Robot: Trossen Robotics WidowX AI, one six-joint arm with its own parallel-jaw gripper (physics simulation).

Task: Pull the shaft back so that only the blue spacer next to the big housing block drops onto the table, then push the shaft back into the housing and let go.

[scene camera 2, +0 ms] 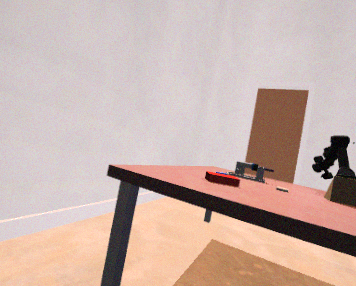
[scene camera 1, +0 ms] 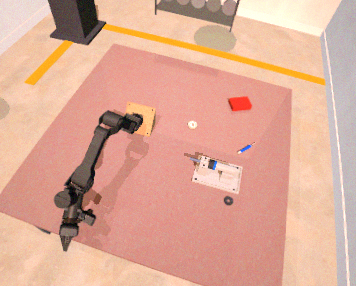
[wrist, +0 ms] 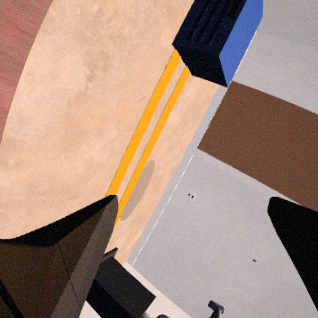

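A pale fixture plate lies on the table, with two upright blocks. The fixture also shows small in the scene camera 2 view. The grey-blue shaft sticks out of the fixture on the side towards the arm's base. A blue spacer beside a dark part sits on the shaft line between the blocks; single spacers are hard to tell apart. My gripper is open and empty, past the table's near left edge, well away from the fixture.
A white ring, a black ring, a blue screwdriver and a red box lie around the fixture. The arm's wooden base board is at the left. A brown panel stands at the wall.
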